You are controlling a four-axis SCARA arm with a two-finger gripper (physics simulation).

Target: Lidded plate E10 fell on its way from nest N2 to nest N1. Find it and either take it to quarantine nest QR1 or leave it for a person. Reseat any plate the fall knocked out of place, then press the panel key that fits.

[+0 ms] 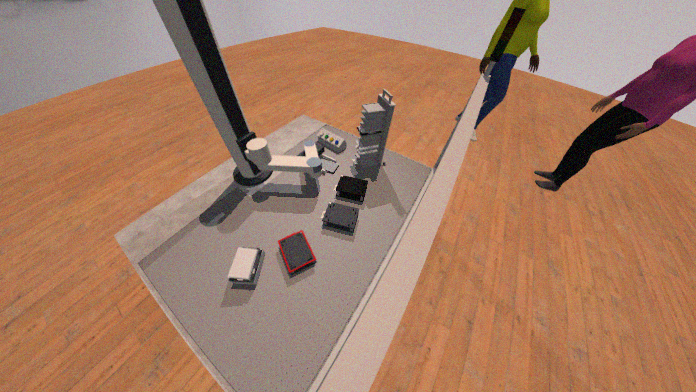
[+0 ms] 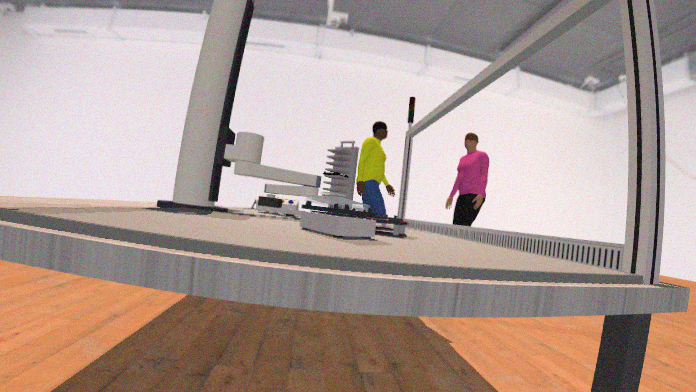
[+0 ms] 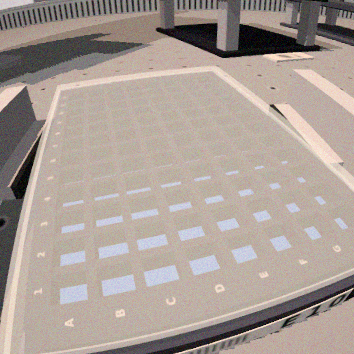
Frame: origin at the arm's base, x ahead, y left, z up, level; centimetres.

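Where they show: gripper, fingertip midpoint: (image 1: 330,166) (image 3: 161,95); arm's base, origin of the base link: (image 1: 253,171).
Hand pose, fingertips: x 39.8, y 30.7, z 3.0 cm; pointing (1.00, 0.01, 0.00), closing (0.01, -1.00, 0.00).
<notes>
Things, the pixels of their centre, and the offset from my fingertips. "spot": a spot on its surface instead.
- Plate E10, body centre: (image 3: 166,137) (image 1: 327,165) dx -2.6, dy +0.0, dz -0.5 cm
- black nest N1, body centre: (image 3: 230,6) (image 1: 352,187) dx +21.9, dy -8.4, dz +1.6 cm
- grey nest, body centre: (image 3: 348,16) (image 2: 375,220) (image 1: 341,216) dx +27.7, dy -27.8, dz +1.1 cm
- red-rimmed nest, body centre: (image 2: 375,224) (image 1: 297,251) dx +21.7, dy -54.7, dz +0.5 cm
- hotel tower, body centre: (image 2: 339,178) (image 1: 374,130) dx +16.2, dy +24.2, dz +20.8 cm
- key panel, surface spot: (image 1: 340,147) spot: dx -5.0, dy +18.3, dz +2.0 cm
- slotted barrier, surface spot: (image 2: 530,243) spot: dx +56.7, dy -75.6, dz +0.5 cm
Plate E10 (image 3: 165,200) (image 1: 330,167), clear-topped with its label on the near edge, lies low over the bench before black nest N1 (image 3: 272,48) (image 1: 351,186). My gripper (image 3: 161,95) (image 1: 327,163) has a finger against each long side of it and is shut on it. Whether the plate touches the bench cannot be told. The grey nest (image 1: 340,217) beside N1 and the red-rimmed nest (image 1: 297,252) show no plate on top. The hotel tower (image 1: 385,130) (image 2: 352,172) holds several plates; their exact seating is too small to tell. The key panel (image 1: 340,147) shows green, yellow and blue keys.
A white box-like unit (image 1: 245,263) (image 2: 337,225) stands near the red-rimmed nest. The arm's column (image 1: 215,80) (image 2: 205,110) rises at the bench's back. A person in yellow (image 2: 371,160) and one in pink (image 2: 472,172) stand beyond the slotted barrier (image 2: 530,243).
</notes>
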